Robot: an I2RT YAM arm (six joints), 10 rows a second.
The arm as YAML. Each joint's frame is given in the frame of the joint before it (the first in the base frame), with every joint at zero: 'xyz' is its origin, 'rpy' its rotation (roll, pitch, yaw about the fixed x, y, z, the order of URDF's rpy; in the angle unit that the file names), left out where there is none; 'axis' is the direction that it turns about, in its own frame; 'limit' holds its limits. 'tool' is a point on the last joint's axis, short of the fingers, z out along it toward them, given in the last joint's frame.
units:
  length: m
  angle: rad
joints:
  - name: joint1
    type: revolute
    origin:
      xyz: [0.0, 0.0, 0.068]
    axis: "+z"
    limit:
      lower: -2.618
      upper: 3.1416
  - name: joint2
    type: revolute
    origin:
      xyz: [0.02, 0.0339, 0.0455]
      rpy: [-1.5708, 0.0, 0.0]
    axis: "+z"
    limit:
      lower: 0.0
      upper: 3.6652
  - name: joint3
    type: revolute
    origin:
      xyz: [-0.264, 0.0, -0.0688]
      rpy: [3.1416, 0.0, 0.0]
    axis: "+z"
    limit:
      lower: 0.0
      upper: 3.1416
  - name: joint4
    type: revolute
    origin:
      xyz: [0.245, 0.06, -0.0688]
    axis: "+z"
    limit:
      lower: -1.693
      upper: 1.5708
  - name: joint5
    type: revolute
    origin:
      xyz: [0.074, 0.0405, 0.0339]
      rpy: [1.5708, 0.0, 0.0]
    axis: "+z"
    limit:
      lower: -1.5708
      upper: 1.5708
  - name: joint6
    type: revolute
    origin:
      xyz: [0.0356, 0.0, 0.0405]
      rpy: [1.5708, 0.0, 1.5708]
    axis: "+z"
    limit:
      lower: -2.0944
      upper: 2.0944
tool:
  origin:
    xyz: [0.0, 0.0, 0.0]
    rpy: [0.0, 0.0, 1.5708]
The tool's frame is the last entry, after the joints.
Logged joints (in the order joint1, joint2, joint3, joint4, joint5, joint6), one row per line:
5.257, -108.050, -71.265, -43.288, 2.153, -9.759
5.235, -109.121, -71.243, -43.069, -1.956, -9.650
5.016, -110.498, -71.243, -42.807, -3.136, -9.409
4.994, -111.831, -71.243, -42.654, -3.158, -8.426
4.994, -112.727, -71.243, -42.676, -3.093, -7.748
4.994, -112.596, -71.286, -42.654, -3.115, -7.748
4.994, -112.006, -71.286, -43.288, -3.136, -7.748
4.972, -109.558, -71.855, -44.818, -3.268, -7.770
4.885, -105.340, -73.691, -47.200, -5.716, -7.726
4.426, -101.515, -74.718, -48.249, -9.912, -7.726
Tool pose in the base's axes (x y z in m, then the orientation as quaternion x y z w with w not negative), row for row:
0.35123, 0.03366, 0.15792, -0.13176, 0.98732, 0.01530, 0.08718
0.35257, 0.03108, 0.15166, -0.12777, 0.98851, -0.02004, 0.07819
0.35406, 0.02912, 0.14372, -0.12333, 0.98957, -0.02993, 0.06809
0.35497, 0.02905, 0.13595, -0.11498, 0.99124, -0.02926, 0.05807
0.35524, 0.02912, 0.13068, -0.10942, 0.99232, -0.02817, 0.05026
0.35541, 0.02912, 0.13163, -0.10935, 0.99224, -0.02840, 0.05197
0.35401, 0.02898, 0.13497, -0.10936, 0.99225, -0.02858, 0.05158
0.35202, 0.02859, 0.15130, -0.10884, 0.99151, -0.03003, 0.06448
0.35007, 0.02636, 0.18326, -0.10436, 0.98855, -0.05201, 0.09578
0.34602, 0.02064, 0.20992, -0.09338, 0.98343, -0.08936, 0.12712
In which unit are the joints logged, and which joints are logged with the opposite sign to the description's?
The joints are logged in degrees. Opposite sign: joint2, joint3, joint5.
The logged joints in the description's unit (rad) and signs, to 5 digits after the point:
0.09175, 1.88583, 1.24381, -0.75552, -0.03758, -0.17033
0.09137, 1.90452, 1.24342, -0.75170, 0.03414, -0.16842
0.08755, 1.92855, 1.24342, -0.74712, 0.05473, -0.16422
0.08716, 1.95182, 1.24342, -0.74445, 0.05512, -0.14706
0.08716, 1.96746, 1.24342, -0.74484, 0.05398, -0.13523
0.08716, 1.96517, 1.24418, -0.74445, 0.05437, -0.13523
0.08716, 1.95487, 1.24418, -0.75552, 0.05473, -0.13523
0.08678, 1.91215, 1.25411, -0.78222, 0.05704, -0.13561
0.08526, 1.83853, 1.28615, -0.82380, 0.09976, -0.13484
0.07725, 1.77177, 1.30408, -0.84210, 0.17300, -0.13484

